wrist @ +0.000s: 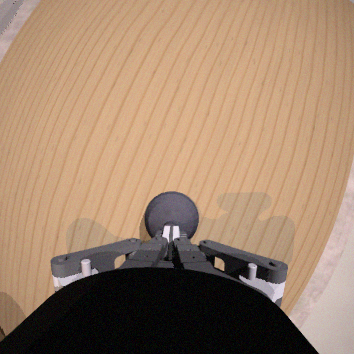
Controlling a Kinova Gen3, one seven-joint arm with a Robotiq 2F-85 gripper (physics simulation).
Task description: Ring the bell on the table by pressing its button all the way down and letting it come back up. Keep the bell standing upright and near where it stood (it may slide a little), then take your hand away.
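Places are measured from the arm's base along level axes (x ahead, y left, z up), in centimetres.
Pixels of known places: gripper, between the fingertips: (171,235).
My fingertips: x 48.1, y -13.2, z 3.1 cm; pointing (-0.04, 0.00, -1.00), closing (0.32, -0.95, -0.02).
Behind a point stands the place of what it marks.
The bell (171,211) {x 49.1, y -12.6, z -2.7 cm} is a dark grey round dome on the wooden table, below the middle of the wrist view. My gripper (171,235) {x 48.1, y -13.2, z 3.1 cm} is shut with nothing between its fingers. Its pale fingertips overlap the lower part of the dome in the view. The bell's button is hidden behind the fingertips, and whether they touch it cannot be told. The bell looks upright.
The light wooden table (170,100) {x 65.1, y -6.3, z -7.0 cm} has a curved edge at the right and at the upper left. Shadows of the gripper fall on the wood on both sides of the bell. Pale floor shows beyond the edge at the lower right.
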